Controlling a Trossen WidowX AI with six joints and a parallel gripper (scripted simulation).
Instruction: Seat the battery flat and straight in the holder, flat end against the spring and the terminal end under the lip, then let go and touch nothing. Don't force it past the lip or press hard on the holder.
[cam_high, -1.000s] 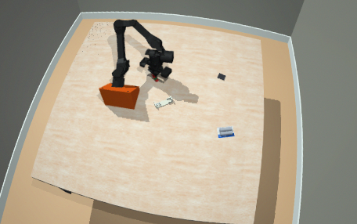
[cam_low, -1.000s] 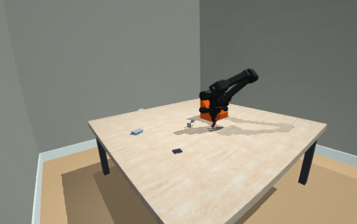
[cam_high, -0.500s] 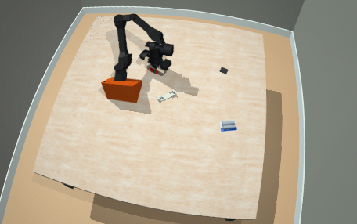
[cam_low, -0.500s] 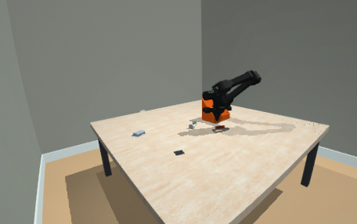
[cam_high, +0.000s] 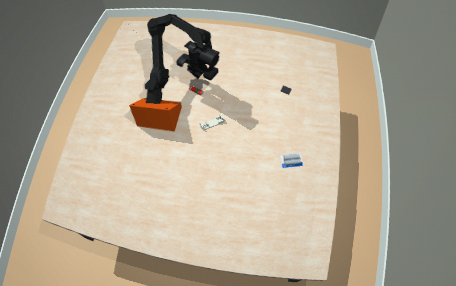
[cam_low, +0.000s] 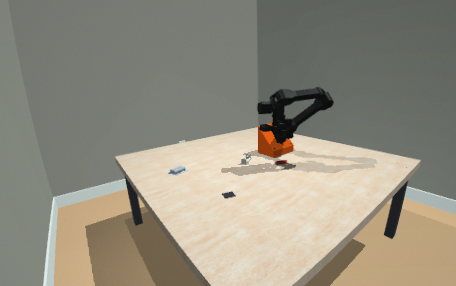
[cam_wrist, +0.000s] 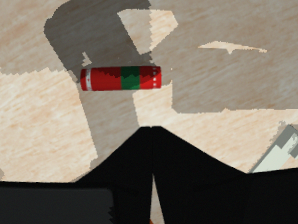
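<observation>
My gripper tip is now 110 mm above the battery, 20 mm past it and 10 mm to the right of it. From my gripper tip the other things lie so: small black square 400 mm ahead, 120 mm below, 40 mm to the left.
</observation>
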